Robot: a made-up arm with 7 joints.
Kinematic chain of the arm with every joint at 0, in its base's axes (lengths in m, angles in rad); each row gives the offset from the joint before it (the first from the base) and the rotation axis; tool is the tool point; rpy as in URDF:
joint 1: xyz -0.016 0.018 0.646 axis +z
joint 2: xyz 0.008 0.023 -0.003 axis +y
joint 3: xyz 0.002 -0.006 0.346 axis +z
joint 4: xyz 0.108 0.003 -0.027 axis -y
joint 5: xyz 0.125 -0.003 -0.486 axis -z
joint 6: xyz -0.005 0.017 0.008 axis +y
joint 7: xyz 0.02 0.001 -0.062 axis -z
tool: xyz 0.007 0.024 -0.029 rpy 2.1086 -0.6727 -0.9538
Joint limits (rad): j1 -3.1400..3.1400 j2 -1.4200..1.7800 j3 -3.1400..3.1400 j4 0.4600..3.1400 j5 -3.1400..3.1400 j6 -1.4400..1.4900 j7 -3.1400..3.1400
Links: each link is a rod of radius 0.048 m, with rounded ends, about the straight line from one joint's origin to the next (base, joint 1, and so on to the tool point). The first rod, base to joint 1, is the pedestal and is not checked.
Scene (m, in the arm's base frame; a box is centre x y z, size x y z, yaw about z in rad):
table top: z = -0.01
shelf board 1: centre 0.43 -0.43 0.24 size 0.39 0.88 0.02 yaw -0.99
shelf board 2: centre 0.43 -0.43 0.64 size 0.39 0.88 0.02 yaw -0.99
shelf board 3: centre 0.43 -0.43 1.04 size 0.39 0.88 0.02 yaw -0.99
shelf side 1: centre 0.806 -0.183 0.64 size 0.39 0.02 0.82 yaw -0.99
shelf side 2: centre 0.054 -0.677 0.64 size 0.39 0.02 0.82 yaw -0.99
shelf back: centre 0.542 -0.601 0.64 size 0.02 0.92 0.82 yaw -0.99
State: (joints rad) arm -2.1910 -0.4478 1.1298 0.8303 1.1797 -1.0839 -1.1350
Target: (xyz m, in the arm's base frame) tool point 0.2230 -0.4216 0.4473
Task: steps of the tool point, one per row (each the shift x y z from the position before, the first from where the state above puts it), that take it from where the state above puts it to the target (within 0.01 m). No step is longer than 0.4 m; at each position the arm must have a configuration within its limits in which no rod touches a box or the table.
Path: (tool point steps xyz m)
1: 0.1632 0.1355 -0.0055
2: 0.1036 0.1835 -0.0374
3: 0.0307 0.2088 -0.0650
4: 0.0012 0.1716 -0.0072
5: -0.0773 0.1860 0.0465
6: -0.1597 0.1326 0.1027
7: -0.2043 0.0197 0.1345
8: 0.2612 -0.0618 -0.2404
9: 0.1593 -0.2856 -0.2067
10: -0.0695 -0.3604 -0.1251
11: -0.2732 -0.2478 -0.0246

